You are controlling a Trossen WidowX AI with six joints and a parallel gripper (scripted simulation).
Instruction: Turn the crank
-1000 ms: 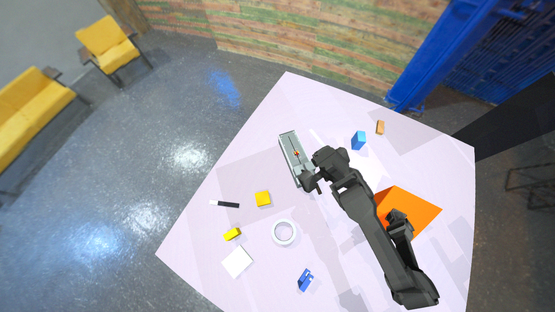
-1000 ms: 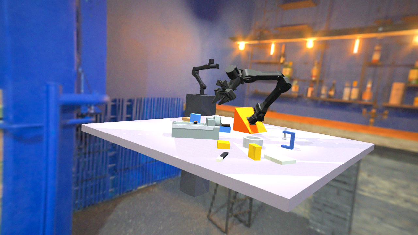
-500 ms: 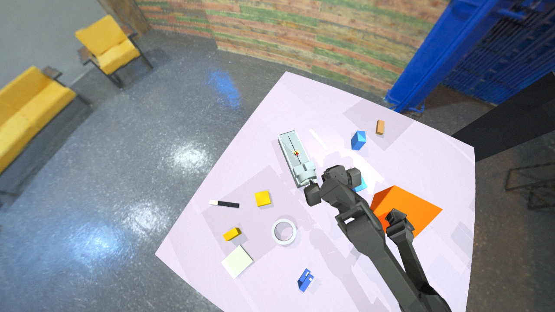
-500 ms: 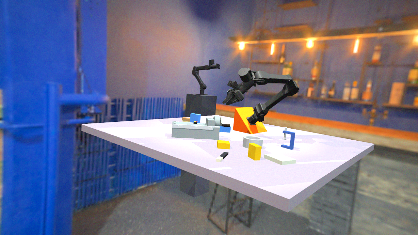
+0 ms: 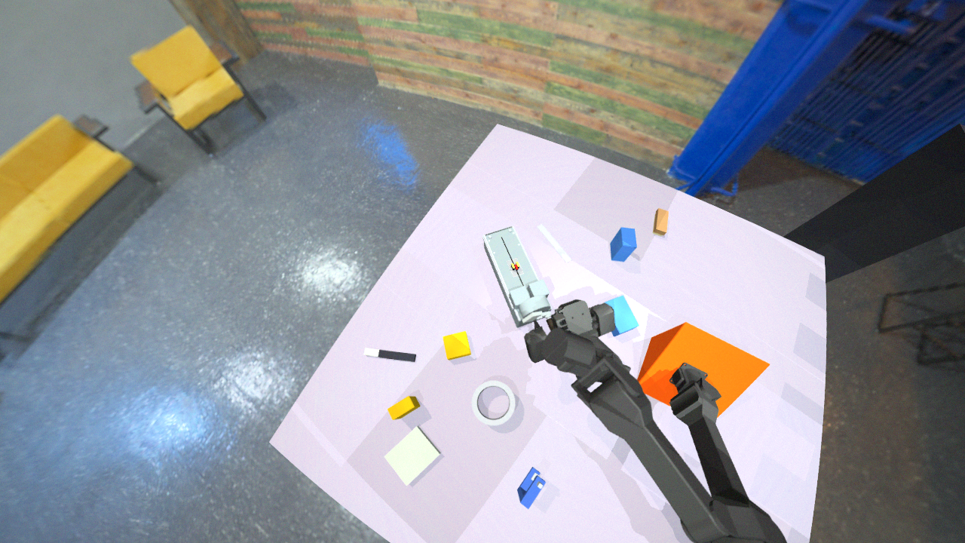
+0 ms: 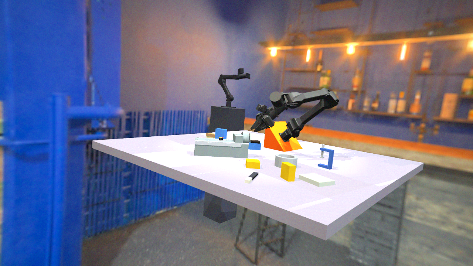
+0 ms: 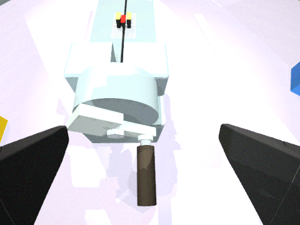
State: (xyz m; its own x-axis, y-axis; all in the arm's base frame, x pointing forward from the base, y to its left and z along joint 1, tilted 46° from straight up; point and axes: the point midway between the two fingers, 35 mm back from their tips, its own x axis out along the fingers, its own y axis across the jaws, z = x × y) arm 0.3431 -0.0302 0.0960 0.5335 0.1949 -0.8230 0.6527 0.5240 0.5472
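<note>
My gripper tip is now 2 cm past the brown crank handle, 1 cm to the right of it and 6 cm above it. The rest, counted from my gripper tip: metal strip 8 cm ahead, 25 cm to the right, 13 cm below; then blue clamp 13 cm behind, 35 cm to the left, 8 cm below; then red pointer 13 cm ahead, 9 cm to the right, 5 cm below.
</note>
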